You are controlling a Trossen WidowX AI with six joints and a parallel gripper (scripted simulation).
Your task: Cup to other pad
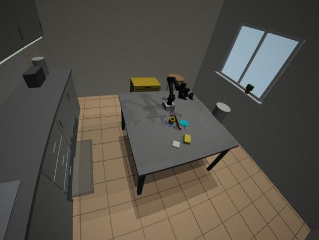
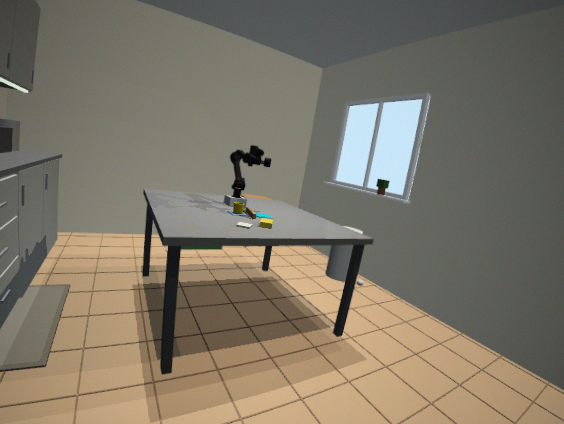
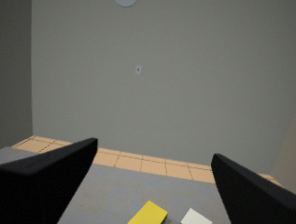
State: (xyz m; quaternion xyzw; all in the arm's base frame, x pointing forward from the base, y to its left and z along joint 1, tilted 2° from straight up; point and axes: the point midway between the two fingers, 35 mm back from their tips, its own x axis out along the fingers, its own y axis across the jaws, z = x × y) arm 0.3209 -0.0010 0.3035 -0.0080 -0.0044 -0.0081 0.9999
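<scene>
Right now my gripper tip is 5 cm past the yellow cup, 11 cm to the left of it and 34 cm above it. The rest, counted from my gripper tip: cyan pad: 6 cm to the left, 38 cm below; brown wooden stick: 2 cm behind, 2 cm to the right, 37 cm below; yellow block: 25 cm ahead, 5 cm to the right, 36 cm below.
</scene>
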